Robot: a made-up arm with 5 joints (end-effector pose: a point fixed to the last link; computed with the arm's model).
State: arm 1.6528 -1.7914 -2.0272 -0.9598 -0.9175
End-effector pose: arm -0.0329 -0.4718 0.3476 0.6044 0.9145 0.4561
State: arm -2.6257 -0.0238 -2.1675 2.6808 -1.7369
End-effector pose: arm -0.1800 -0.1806 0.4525 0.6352 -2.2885 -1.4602
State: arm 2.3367 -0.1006 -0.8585 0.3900 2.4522
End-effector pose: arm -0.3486 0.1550 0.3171 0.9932 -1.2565 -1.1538
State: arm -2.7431 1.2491 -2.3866 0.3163 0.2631
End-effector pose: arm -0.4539 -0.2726 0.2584 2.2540 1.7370 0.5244
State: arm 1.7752 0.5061 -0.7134 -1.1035 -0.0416
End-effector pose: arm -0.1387 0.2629 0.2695 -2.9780 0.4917 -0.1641
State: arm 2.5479 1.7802 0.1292 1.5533 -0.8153
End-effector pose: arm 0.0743 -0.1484 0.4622 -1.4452 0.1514 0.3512
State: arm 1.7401 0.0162 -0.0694 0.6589 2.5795
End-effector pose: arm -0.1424 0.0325 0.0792 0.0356 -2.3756 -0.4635
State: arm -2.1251 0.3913 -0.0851 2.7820 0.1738
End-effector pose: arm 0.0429 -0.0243 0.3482 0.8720 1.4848 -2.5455
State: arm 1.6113 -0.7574 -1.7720 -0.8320 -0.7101
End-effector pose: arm -0.0642 -0.1490 0.7482 -0.7622 0.7902 -0.0850
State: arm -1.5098 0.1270 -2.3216 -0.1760 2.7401
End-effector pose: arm 0.0885 -0.2170 0.7901 -0.3348 0.5403 0.3391
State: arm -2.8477 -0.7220 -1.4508 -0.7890 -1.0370
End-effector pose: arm -0.0058 -0.0687 0.7469 -1.3661 -0.2478 0.9897
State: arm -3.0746 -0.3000 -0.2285 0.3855 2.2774
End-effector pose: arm -0.2485 -0.1492 0.1791 1.5875 -0.8857 -0.0778
